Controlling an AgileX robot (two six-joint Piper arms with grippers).
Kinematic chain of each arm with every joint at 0, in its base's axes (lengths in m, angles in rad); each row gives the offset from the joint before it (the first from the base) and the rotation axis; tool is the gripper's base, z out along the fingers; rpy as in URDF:
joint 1: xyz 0 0 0.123 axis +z
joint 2: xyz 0 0 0 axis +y
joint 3: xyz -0.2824 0 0.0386 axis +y
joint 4: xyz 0.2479 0 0.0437 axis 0.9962 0 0.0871
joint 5: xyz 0 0 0 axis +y
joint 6: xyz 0.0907 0 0.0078 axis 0.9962 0 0.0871
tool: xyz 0 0 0 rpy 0 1.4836 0
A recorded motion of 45 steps. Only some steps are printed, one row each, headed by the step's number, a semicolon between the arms.
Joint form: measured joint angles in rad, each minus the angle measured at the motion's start. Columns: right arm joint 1, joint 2, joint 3, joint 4, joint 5, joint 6; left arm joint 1, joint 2, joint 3, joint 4, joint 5, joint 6.
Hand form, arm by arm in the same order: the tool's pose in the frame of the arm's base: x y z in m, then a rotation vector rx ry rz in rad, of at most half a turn. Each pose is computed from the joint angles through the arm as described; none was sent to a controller.
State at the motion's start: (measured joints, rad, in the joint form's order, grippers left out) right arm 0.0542 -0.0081 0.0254 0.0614 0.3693 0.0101; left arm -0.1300 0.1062 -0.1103 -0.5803 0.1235 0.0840
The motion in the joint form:
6: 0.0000 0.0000 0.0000 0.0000 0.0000 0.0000; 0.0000 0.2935 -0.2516 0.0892 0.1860 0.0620
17: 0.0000 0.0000 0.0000 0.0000 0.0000 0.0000; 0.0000 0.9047 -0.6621 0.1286 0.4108 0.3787
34: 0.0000 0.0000 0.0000 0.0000 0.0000 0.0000; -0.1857 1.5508 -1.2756 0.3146 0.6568 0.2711
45: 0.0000 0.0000 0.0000 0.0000 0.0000 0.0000; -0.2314 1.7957 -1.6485 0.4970 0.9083 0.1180
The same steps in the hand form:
6: 0.0527 0.0049 0.1718 -0.0030 1.8708 0.1046; 0.0896 -0.0250 0.2825 -0.0729 1.8155 -0.4536
17: 0.0527 0.0049 0.1718 -0.0030 1.8708 0.1046; 0.2007 -0.0467 0.3135 0.3408 2.1806 -0.2826
34: 0.0527 0.0049 0.1718 -0.0030 1.8708 0.1046; 0.3422 -0.1295 0.3041 0.6716 2.4273 -0.2954
45: 0.0527 0.0049 0.1718 -0.0030 1.8708 0.1046; 0.3925 -0.1553 0.3050 0.7078 2.5663 -0.1611

